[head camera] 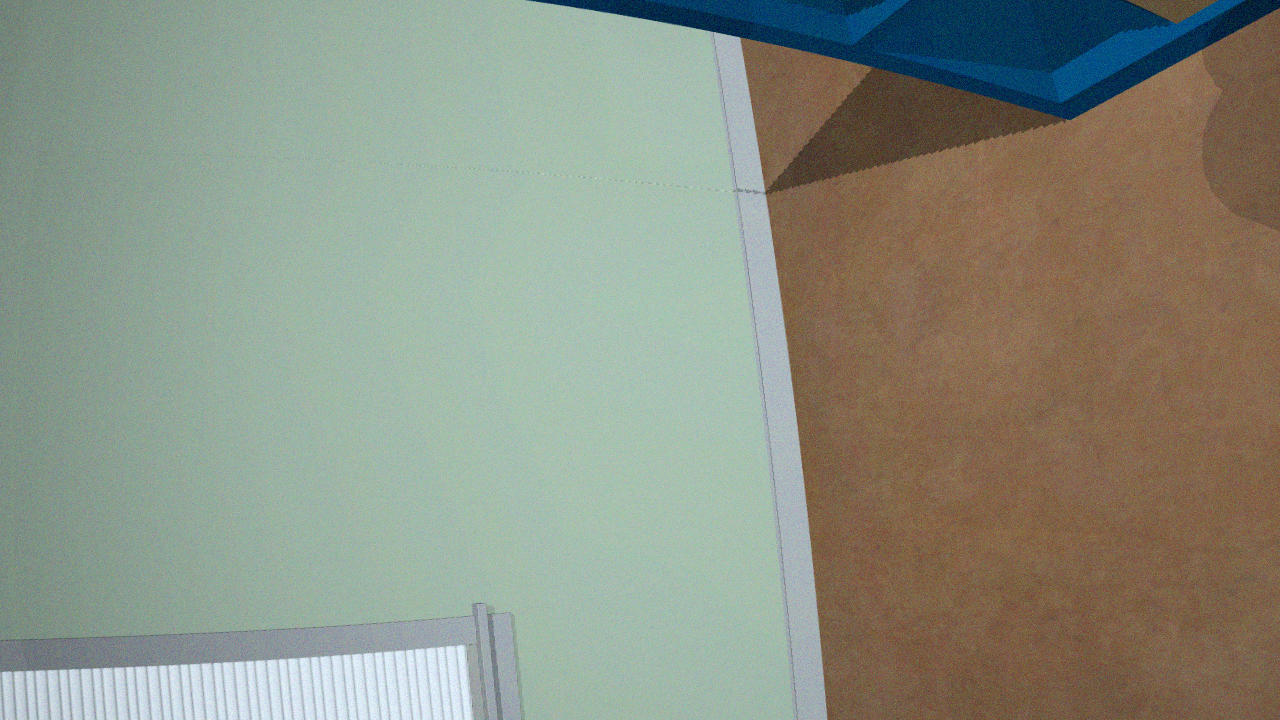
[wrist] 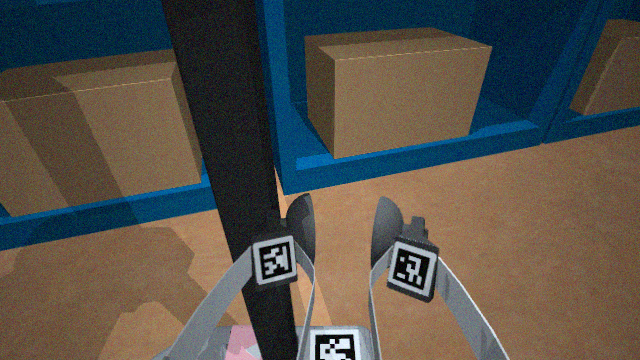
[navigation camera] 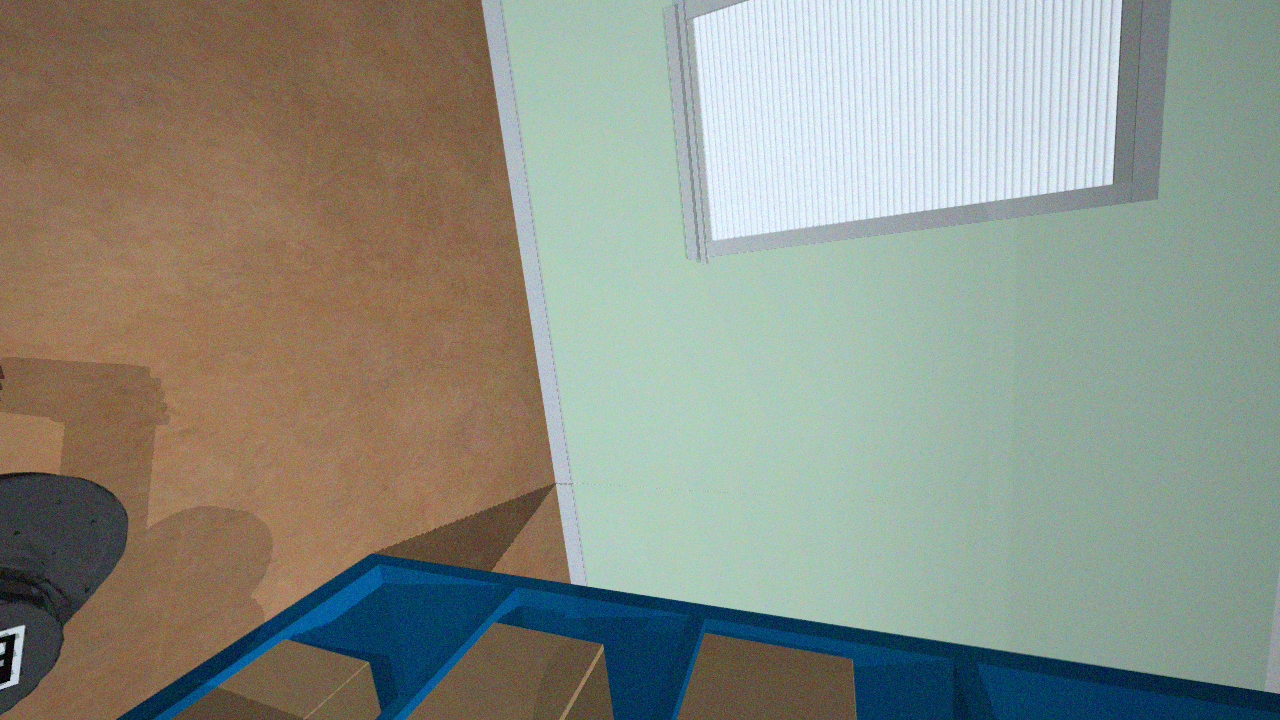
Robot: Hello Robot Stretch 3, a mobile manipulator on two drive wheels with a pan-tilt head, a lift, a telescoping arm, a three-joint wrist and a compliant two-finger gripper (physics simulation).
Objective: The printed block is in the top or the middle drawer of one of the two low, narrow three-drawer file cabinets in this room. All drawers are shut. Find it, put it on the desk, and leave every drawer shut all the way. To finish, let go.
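Frame: origin at the robot's base, x ahead, y left, z up, level; metres.
Where they show: gripper, between the fingertips: (wrist: 343, 220).
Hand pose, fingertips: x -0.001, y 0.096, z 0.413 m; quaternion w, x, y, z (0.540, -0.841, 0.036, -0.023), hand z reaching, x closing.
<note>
After its pixels a point has its place.
My gripper (wrist: 343, 220) @(x -0.001, y 0.096, z 0.413 m) shows in the wrist view with its two rounded fingertips apart; it is open, with floor showing between the fingers. It is in front of a blue shelf unit and close to the robot's black mast. The printed block, the desk and the two file cabinets do not show in the head, navigation or wrist view.
A blue shelf unit (head camera: 1060, 100) @(x -0.984, y 0.378, z 0.076 m) (navigation camera: 805, 632) @(x -0.991, y 0.372, z 1.182 m) (wrist: 400, 167) holds brown boxes (navigation camera: 778, 676) (wrist: 405, 95). The black mast (wrist: 225, 125) @(x -0.066, y 0.116, z 0.467 m) stands left of the gripper. A green wall (head camera: 447, 358) @(x -1.888, y -0.109, z 0.845 m) (navigation camera: 805, 402) @(x -1.902, y -0.062, z 1.154 m) has a window (head camera: 232, 685) @(x -1.703, y -0.716, z 1.325 m) (navigation camera: 904, 116) @(x -1.632, y -0.956, z 1.498 m). Brown floor (head camera: 1029, 402) @(x -1.105, y -0.139, z 0.000 m) (navigation camera: 313, 223) @(x -0.804, y -0.539, z 0.001 m) lies along it.
</note>
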